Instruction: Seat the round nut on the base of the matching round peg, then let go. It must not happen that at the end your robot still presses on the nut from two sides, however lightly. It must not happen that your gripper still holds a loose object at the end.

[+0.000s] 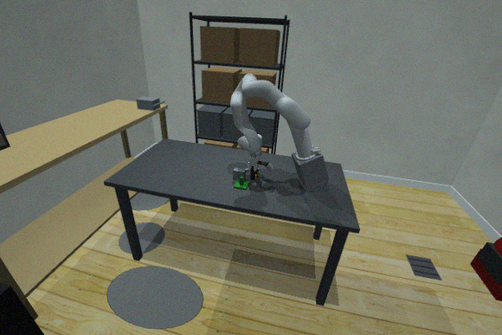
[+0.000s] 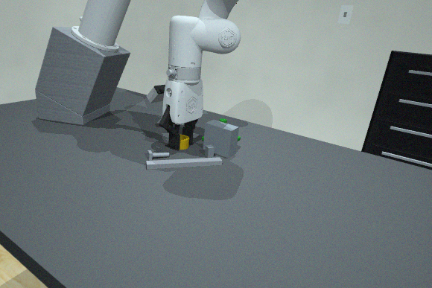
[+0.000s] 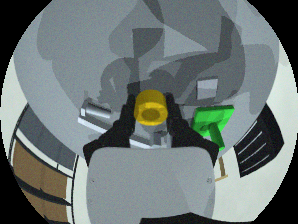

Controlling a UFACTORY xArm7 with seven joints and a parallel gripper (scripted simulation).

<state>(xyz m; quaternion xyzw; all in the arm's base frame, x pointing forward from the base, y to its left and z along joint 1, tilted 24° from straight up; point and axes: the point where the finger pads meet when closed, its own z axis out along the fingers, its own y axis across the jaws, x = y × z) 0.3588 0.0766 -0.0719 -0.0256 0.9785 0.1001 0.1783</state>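
Now: the grey block 80 mm ahead of my hand, 60 mm to the left of it and 10 mm above it. The rest, counted from my hand: flat grey tile (30 mm behind, 70 mm to the left, 20 mm below); then square peg (80 mm ahead, 20 mm to the left, 10 mm below); then short bolt-like piece (10 mm ahead, 90 mm to the right, 10 mm below).
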